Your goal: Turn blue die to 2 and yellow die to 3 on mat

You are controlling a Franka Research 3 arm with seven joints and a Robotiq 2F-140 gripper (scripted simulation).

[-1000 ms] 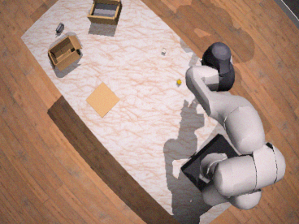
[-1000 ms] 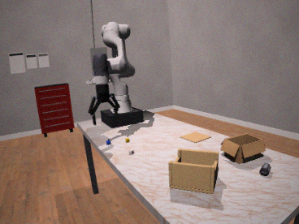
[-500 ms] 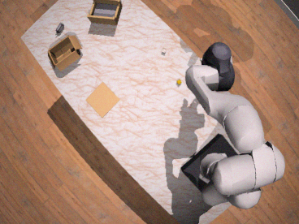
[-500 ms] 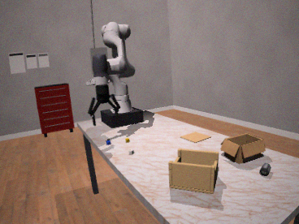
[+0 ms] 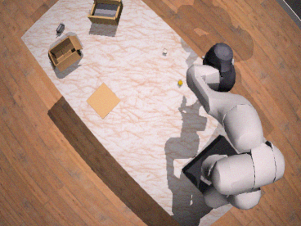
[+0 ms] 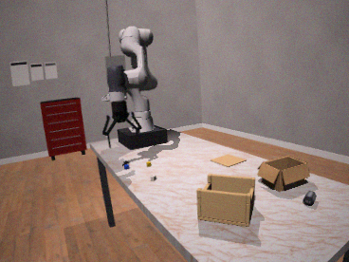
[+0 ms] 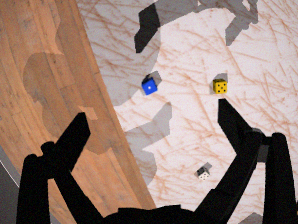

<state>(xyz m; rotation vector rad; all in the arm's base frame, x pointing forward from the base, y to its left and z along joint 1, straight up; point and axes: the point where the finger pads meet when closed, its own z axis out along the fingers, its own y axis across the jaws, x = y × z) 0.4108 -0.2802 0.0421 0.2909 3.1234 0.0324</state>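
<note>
Right now the blue die is 13 cm below my hand. Round my hand: yellow die (4 cm ahead, 11 cm to the left, 13 cm below); white die (22 cm ahead, 5 cm to the left, 13 cm below); tan mat (25 cm ahead, 48 cm to the left, 14 cm below).
</note>
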